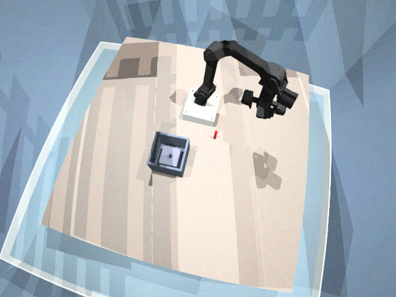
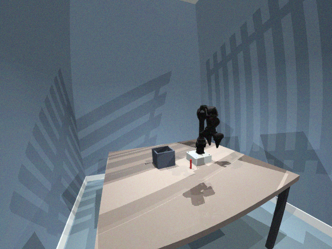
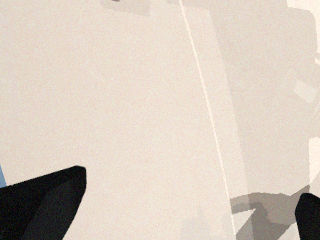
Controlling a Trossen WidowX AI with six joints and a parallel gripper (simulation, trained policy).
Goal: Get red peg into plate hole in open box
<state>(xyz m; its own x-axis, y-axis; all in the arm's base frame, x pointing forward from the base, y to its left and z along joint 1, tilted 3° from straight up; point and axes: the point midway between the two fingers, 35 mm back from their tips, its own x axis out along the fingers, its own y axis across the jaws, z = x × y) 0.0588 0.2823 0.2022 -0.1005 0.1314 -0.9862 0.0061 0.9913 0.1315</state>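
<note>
Right now my gripper tip is 180 mm above the red peg, 160 mm to the left of it and 100 mm short of it. Round my gripper tip: grey plate: 330 mm to the right, 290 mm ahead, 180 mm below.
</note>
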